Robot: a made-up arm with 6 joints.
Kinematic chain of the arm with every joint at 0, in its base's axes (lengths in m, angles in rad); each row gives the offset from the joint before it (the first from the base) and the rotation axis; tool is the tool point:
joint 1: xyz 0 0 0.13 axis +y
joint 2: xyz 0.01 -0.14 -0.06 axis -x
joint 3: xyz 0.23 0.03 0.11 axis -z
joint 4: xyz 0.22 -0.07 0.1 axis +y
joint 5: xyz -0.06 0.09 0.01 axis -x
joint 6: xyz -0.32 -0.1 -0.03 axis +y
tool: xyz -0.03 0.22 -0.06
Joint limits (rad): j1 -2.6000..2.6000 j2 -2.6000..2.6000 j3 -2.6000..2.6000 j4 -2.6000..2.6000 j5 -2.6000..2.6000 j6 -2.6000..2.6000
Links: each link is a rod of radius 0.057 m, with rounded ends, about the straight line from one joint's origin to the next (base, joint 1, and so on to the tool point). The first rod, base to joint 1, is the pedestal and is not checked.
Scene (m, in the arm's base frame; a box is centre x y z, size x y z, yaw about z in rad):
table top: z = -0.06
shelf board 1: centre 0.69 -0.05 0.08 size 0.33 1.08 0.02 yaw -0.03
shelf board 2: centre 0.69 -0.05 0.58 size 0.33 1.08 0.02 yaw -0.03
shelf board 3: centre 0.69 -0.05 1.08 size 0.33 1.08 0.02 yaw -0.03
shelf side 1: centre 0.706 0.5 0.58 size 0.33 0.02 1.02 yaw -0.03
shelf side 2: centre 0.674 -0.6 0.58 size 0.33 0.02 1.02 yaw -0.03
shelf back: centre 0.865 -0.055 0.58 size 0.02 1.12 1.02 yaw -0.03
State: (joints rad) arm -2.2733 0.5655 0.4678 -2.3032 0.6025 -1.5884
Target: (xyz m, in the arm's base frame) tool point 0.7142 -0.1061 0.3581
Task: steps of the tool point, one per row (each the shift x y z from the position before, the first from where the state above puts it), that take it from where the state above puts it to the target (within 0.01 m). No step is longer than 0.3 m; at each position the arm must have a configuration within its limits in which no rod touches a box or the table.
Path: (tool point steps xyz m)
1: 0.2415 0.0116 0.1111
2: 0.2494 0.0209 0.0022
3: 0.2086 0.0276 -0.0935
4: 0.1326 0.0320 -0.1548
5: 0.0440 0.0343 -0.1705
6: 0.0985 -0.0310 0.0130
7: 0.0919 -0.0141 0.0067
8: 0.0840 0.0064 -0.0033
9: 0.0729 0.0283 -0.0164

